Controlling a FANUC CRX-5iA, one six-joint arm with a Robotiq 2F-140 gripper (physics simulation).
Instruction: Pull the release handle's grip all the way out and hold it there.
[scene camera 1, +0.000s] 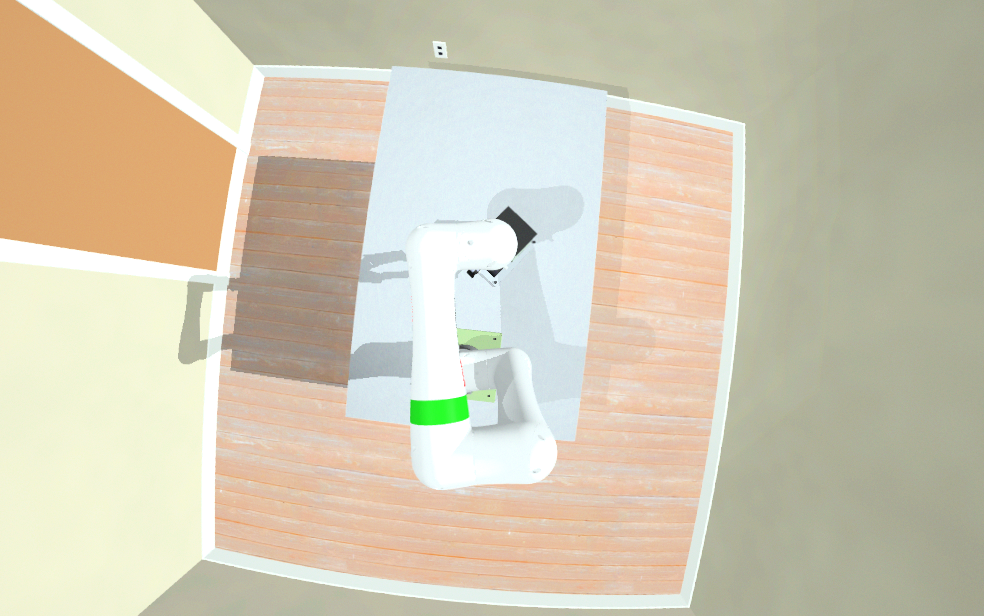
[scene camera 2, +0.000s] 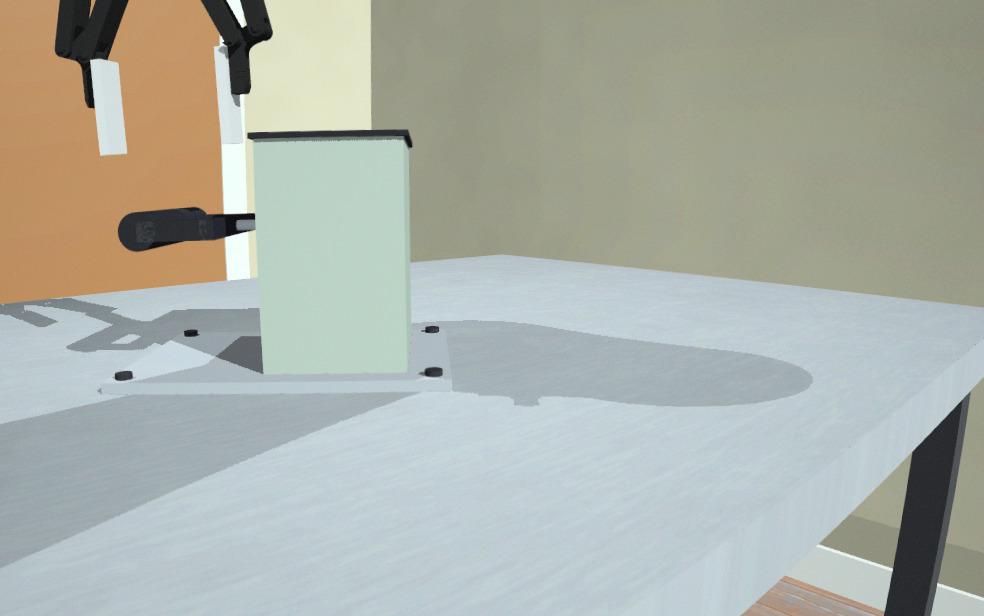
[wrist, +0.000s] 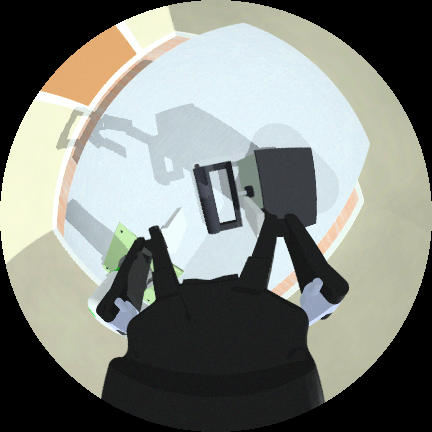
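The release handle (scene camera 2: 161, 228) (wrist: 206, 200) is a dark rectangular loop with a thick round grip bar. It stands out sideways from a pale green housing (scene camera 2: 334, 254) with a black top (scene camera 1: 519, 232) (wrist: 287, 185). A short pale rod (scene camera 2: 245, 225) (wrist: 244, 192) shows between the loop and the housing. My gripper (scene camera 2: 172, 147) (wrist: 213, 211) is open and empty, with pale finger pads. In scene camera 2 its fingertips hang above the handle, apart from it. In the wrist view the pads lie on either side of the loop's lower end. In scene camera 1 my arm hides most of the handle and gripper.
The housing stands on a bolted base plate (scene camera 2: 290, 387) on the pale table (scene camera 1: 464, 145) (scene camera 2: 580, 472). My white arm (scene camera 1: 433, 312) reaches over the table from its mount, where light green plates (scene camera 1: 488, 337) (wrist: 118, 242) show. An orange panel (scene camera 1: 108, 145) is on the side wall.
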